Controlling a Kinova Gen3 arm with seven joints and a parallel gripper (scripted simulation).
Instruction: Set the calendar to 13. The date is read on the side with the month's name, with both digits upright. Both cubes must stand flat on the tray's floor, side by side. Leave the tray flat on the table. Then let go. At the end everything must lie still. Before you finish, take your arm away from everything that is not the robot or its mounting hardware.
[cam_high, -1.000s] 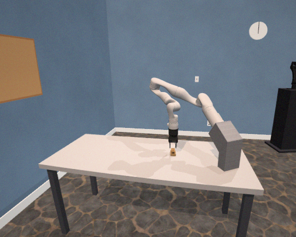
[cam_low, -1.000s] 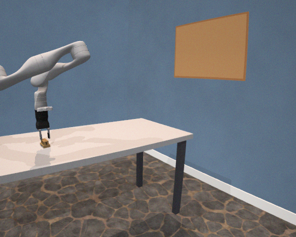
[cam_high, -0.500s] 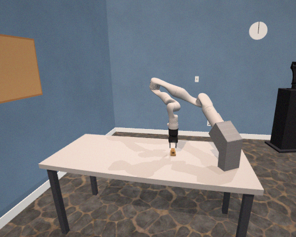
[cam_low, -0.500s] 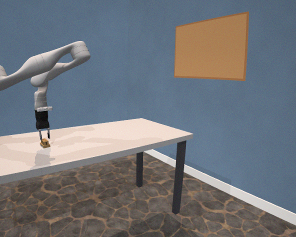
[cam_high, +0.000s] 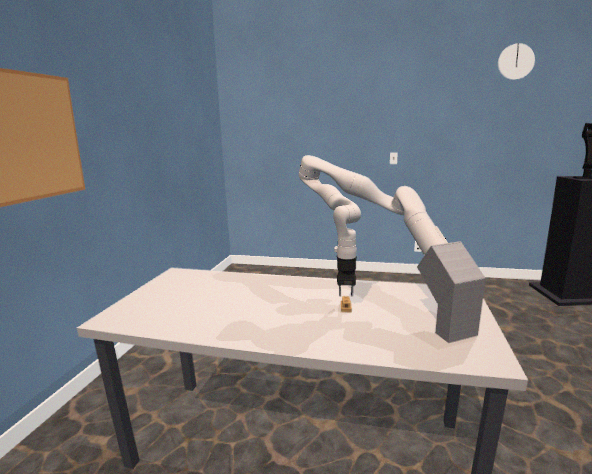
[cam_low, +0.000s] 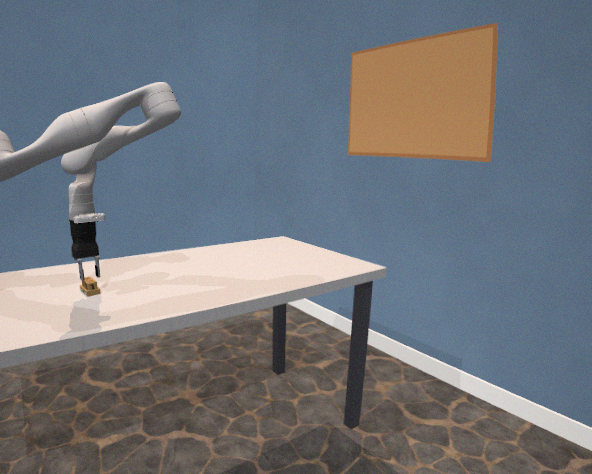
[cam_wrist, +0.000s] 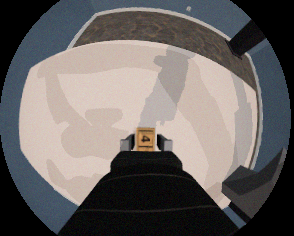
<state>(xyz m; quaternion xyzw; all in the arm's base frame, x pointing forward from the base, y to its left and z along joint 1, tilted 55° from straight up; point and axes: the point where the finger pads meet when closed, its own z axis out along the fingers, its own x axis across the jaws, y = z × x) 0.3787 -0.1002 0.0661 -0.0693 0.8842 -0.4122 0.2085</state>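
Now: the wooden tray 6 cm below my hand and 2 cm to the left of it.
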